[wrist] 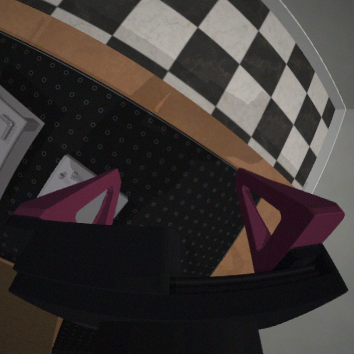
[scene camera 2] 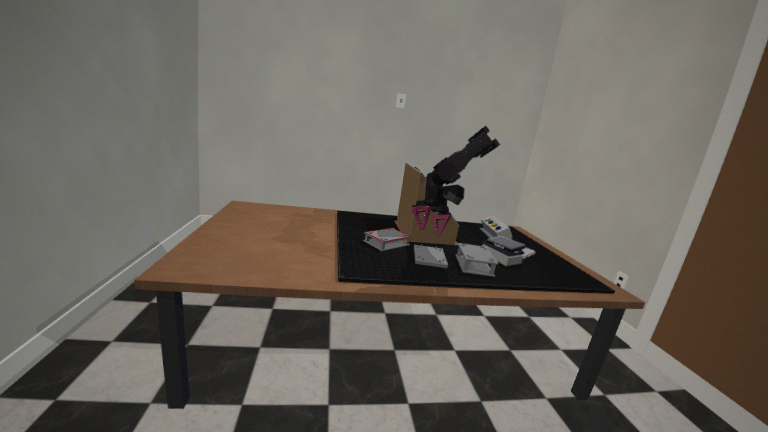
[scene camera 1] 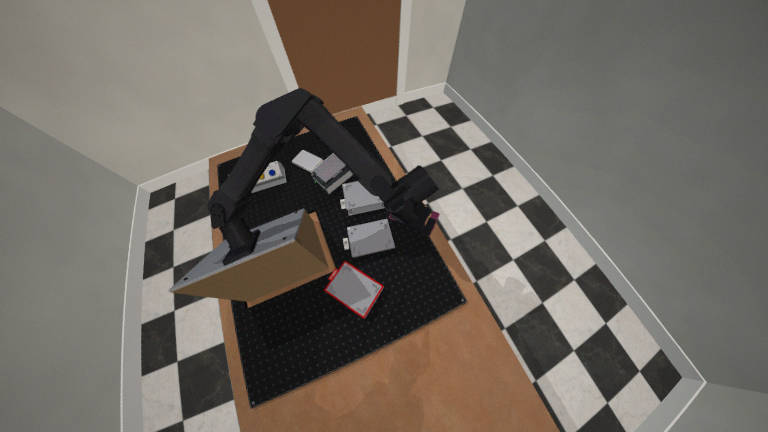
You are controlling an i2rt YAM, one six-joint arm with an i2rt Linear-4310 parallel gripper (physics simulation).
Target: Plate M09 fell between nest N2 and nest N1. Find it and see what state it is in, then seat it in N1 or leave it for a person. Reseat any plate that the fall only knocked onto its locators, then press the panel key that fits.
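Pixels of known places: gripper, fingertip midpoint: (wrist: 177, 174) (scene camera 2: 430, 232) (scene camera 1: 419, 221); arm's base, origin of the base link: (scene camera 1: 245, 246).
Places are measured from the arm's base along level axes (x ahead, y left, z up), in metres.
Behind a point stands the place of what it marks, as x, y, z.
My gripper (scene camera 1: 414, 216) @[0.485, -0.172, -0.074] (scene camera 2: 430, 231) @[0.485, -0.172, -0.074] (wrist: 177, 174) @[0.485, -0.172, -0.074] is open and empty, its purple fingers apart above the mat's edge beside two grey nests. The taller grey nest (scene camera 1: 359, 196) @[0.384, 0.072, -0.172] (scene camera 2: 476, 255) @[0.441, 0.057, -0.172] (wrist: 10, 137) @[0.444, 0.010, -0.172] is partly behind the arm in the first scene view. The low grey nest (scene camera 1: 370, 238) @[0.339, -0.090, -0.212] (scene camera 2: 430, 255) @[0.356, -0.089, -0.213] (wrist: 65, 172) @[0.412, -0.062, -0.213] is partly behind a finger in the wrist view. Their white tags are too small to read. I cannot make out a separate plate M09 in the gap between them. The key panel (scene camera 1: 272, 176) @[0.111, 0.365, -0.167] (scene camera 2: 495, 226) @[0.109, 0.370, -0.163] is partly behind the arm in the first scene view.
A red-rimmed nest (scene camera 1: 354, 290) @[0.198, -0.230, -0.188] (scene camera 2: 386, 236) @[0.226, -0.237, -0.188] stands past the low nest. A grey box with a dark-edged slab (scene camera 1: 330, 167) @[0.344, 0.253, -0.155] (scene camera 2: 506, 245) @[0.379, 0.232, -0.152] and a white block (scene camera 1: 307, 160) @[0.276, 0.405, -0.214] stand beyond the taller nest. The brown wedge base (scene camera 1: 268, 268) @[0.034, -0.088, -0.017] (scene camera 2: 429, 232) @[0.160, -0.016, -0.186] rises beside the nests.
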